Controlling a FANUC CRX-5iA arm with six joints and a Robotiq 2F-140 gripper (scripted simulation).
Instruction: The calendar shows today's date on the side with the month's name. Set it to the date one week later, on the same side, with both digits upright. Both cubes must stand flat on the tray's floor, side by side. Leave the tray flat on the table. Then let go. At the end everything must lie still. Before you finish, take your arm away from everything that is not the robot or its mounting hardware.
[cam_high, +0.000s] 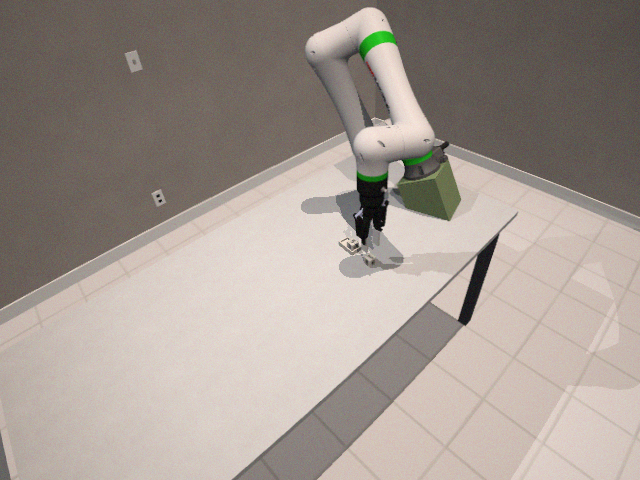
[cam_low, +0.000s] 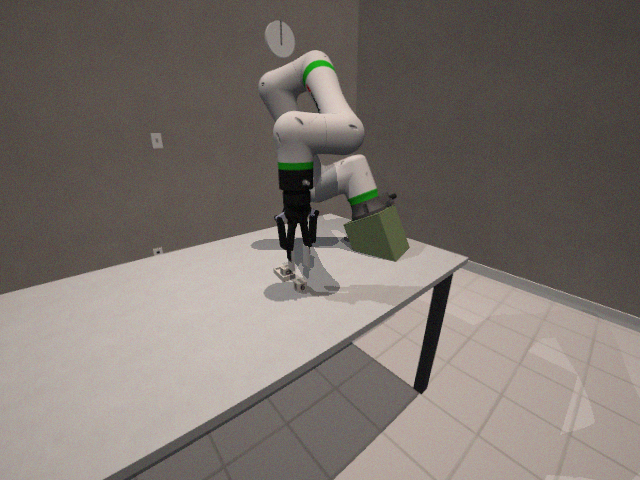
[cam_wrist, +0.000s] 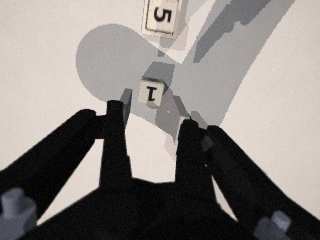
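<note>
The white calendar cube lies 9 cm below my hand.
</note>
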